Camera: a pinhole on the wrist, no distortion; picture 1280 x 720 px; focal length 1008.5 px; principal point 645.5 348.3 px. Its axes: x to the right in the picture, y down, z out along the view. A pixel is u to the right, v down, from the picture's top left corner.
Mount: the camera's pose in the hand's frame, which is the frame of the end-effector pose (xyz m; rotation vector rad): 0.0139 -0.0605 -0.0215 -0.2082 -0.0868 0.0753
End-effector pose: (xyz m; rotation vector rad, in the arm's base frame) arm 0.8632 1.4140 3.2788 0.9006 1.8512 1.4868
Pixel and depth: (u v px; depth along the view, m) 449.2 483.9 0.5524
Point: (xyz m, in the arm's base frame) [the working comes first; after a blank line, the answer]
In the camera's frame: -0.1075 0.0743 0.5524

1.3585 1.5953 3.2987
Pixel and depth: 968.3 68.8 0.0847
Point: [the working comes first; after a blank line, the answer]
In the camera's frame: 0.0271 -0.0235 0.0847

0.8877 1.4717 3.2015
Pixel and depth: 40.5 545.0 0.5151
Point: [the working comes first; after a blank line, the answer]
In the camera's frame: -0.3090 0.1005 0.5151

1.4311 1.4029 3.3180
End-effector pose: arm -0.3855 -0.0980 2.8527 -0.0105 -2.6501 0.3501
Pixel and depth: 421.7 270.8 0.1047
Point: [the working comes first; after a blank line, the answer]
In the camera's frame: -0.0232 -0.0080 0.1047

-0.4026 -0.1663 2.7874
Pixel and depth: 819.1 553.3 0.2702
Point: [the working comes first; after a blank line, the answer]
In the camera's frame: 0.0465 0.0549 0.2702

-0.5209 -0.1029 2.6526
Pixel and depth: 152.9 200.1 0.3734
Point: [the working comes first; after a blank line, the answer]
In the camera's frame: -0.1824 -0.0549 0.3734

-0.3578 -0.2458 2.4851
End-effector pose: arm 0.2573 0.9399 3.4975 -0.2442 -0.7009 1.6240
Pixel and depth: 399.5 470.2 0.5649
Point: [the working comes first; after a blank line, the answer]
In the camera's frame: -0.1378 0.0683 0.5649

-0.0677 0.6140 3.7920
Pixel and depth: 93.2 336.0 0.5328
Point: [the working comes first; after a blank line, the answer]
In the camera's frame: -0.2918 -0.0065 0.5328

0.0508 0.4863 3.7887
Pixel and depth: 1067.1 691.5 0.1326
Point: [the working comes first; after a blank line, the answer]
In the camera's frame: 0.0554 0.0451 0.1326

0.1798 0.9599 3.5825
